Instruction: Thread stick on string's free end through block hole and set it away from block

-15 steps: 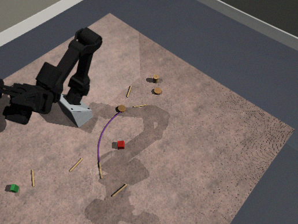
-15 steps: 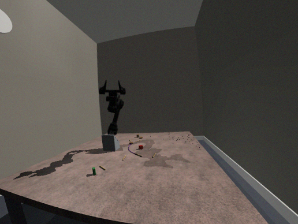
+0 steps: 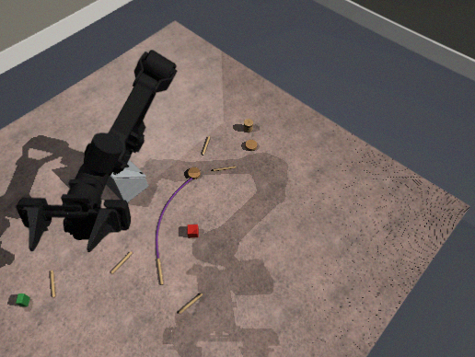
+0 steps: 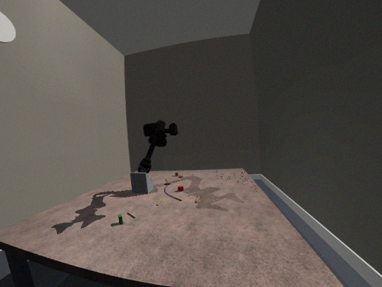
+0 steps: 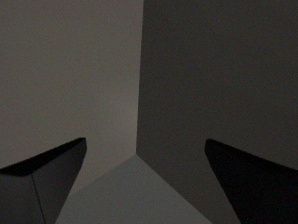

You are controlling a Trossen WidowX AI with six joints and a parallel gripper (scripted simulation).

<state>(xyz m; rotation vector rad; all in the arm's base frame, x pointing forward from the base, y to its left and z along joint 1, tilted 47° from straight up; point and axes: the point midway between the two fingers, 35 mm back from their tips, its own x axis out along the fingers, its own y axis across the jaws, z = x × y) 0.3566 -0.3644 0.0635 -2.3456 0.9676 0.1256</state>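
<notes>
The small red block is 6 cm behind my gripper tip, 28 cm to the left of it and 44 cm below it. Round my gripper tip: green block: 20 cm behind, 16 cm to the right, 43 cm below; then thin wooden stick: 4 cm behind, 15 cm to the left, 45 cm below; then round wooden button: 22 cm behind, 41 cm to the left, 44 cm below.
</notes>
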